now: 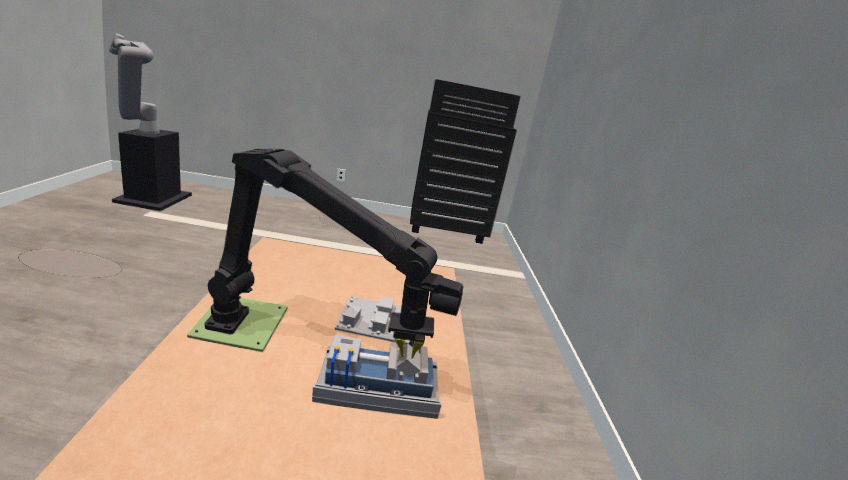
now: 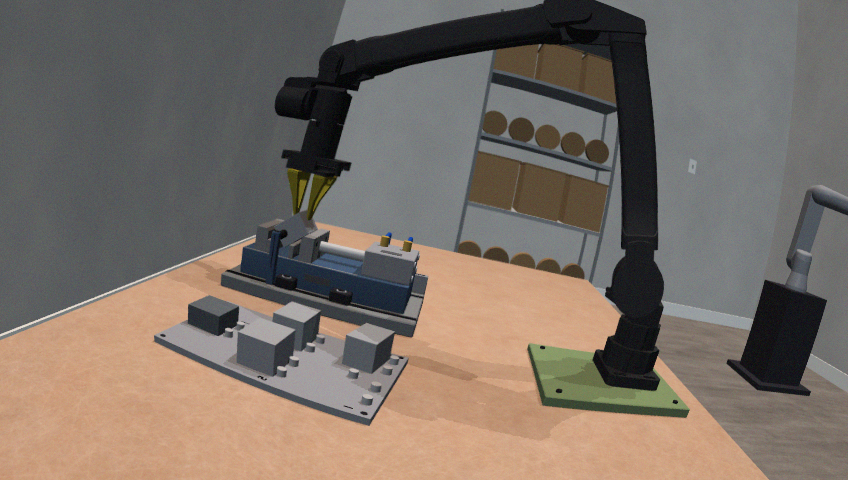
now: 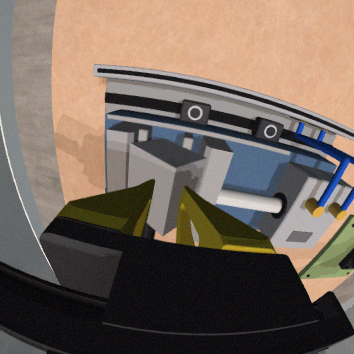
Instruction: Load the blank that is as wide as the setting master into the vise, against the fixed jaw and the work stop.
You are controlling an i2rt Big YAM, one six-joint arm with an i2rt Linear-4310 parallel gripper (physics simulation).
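Frame: origin at the arm's base, x ahead, y left, z up, level; centimetres.
Seen in the pictures: gripper, between the fingertips: (image 1: 407,356) (image 2: 302,218) (image 3: 167,189); arm's base, origin of its link: (image 1: 227,319) (image 2: 623,374).
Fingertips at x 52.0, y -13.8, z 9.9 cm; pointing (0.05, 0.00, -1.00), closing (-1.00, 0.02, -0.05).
Observation:
Offsets run from my fingertips to a thing's top centre. "spot": to the spot under its first point.
A light grey block @[dx +0.5, dy +0.6, dz +1.3 cm] (image 1: 408,365) (image 2: 292,230) (image 3: 162,167) sits tilted, edge upward, between the vise's outer fixed jaw @[dx +4.2, dy +1.9, dz -1.4 cm] (image 2: 266,231) (image 3: 120,145) and its moving jaw (image 2: 314,245) (image 3: 217,165). It is not seated flat. My gripper (image 1: 408,356) (image 2: 302,215) (image 3: 167,189) points down with its yellow fingertips on either side of the block's raised edge, shut on it. The work stop @[spot: dx +0.7, dy +9.3, dz -5.1 cm] (image 2: 273,258), a blue post with a dark knob, stands at the vise's side. The vise @[dx -5.8, dy +1.0, dz -1.2 cm] (image 1: 410,386) (image 2: 333,276) has a blue body. The block's underside is hidden.
A grey plate @[dx -8.4, dy +29.0, dz -10.3 cm] (image 1: 364,328) (image 2: 321,380) beside the vise carries a dark block @[dx +1.2, dy +28.6, dz -7.8 cm] (image 2: 213,315), three lighter blocks and short pegs. The cylinder housing @[spot: dx -15.1, dy -1.7, dz -1.5 cm] (image 1: 343,355) (image 2: 389,261) (image 3: 300,205) with blue hoses stands at the vise's arm-base end. A green base plate (image 1: 267,324) (image 2: 553,380) carries the arm.

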